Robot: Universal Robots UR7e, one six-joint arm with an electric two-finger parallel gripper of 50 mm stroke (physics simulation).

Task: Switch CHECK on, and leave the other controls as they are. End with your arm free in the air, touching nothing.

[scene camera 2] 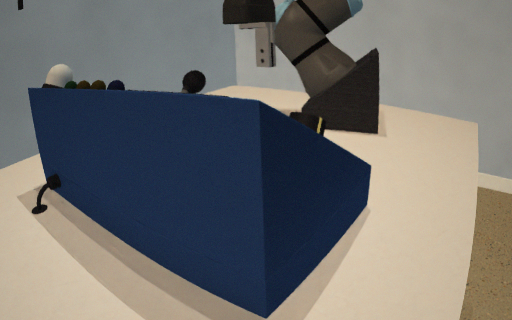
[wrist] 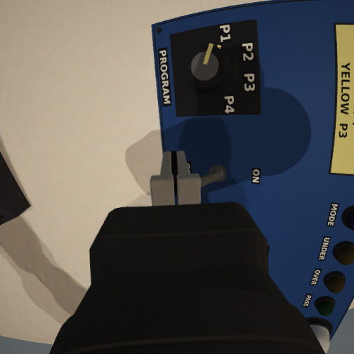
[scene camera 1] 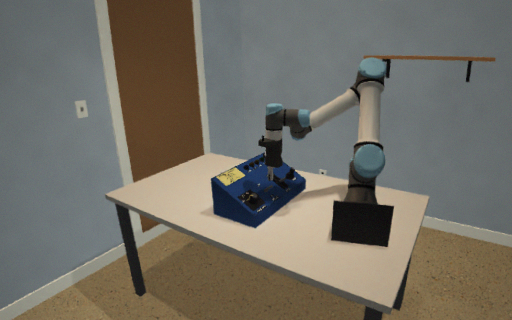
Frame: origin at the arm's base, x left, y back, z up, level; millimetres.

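Seen in the pictures: gripper, fingertip midpoint: (scene camera 2: 266, 66) (scene camera 1: 270, 179); arm's base, origin of the base link: (scene camera 2: 334, 80) (scene camera 1: 360, 209).
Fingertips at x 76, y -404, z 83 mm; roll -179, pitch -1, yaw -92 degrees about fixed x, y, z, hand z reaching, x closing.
Note:
Pixels of each thing's middle, then the offset from my fingertips to it. "pt": a spot on its surface instead.
- blue control box, body centre: (scene camera 2: 157, 158) (scene camera 1: 260, 188) dx -97, dy -126, dz -110 mm
- black ball handle, surface spot: (scene camera 2: 194, 81) pt dx -143, dy +3, dz -29 mm
- white dome lamp, surface spot: (scene camera 2: 60, 76) pt dx -263, dy -195, dz +23 mm
The blue control box (scene camera 1: 232, 204) (scene camera 2: 150, 175) (wrist: 290, 65) stands on the table. The CHECK toggle (wrist: 217, 173) is a small grey lever on its panel. It leans left in the wrist view, away from the ON label (wrist: 256, 176); its outer end is hidden at the right finger, and I cannot tell whether they touch. The OFF label is mostly hidden by the fingers. My gripper (scene camera 1: 270, 178) (scene camera 2: 266, 65) (wrist: 173, 164) is shut and empty, pointing down low over the panel, beside the toggle on its OFF side.
The PROGRAM knob (wrist: 205, 66) points to P1. A black ball handle (scene camera 2: 194, 81) rises above the box. The PASS lamp (wrist: 325, 305), OVER lamp (wrist: 334, 282) and UNDER lamp (wrist: 344, 253) line the panel. A white dome lamp (scene camera 2: 60, 76) (wrist: 321, 339) stands at the corner.

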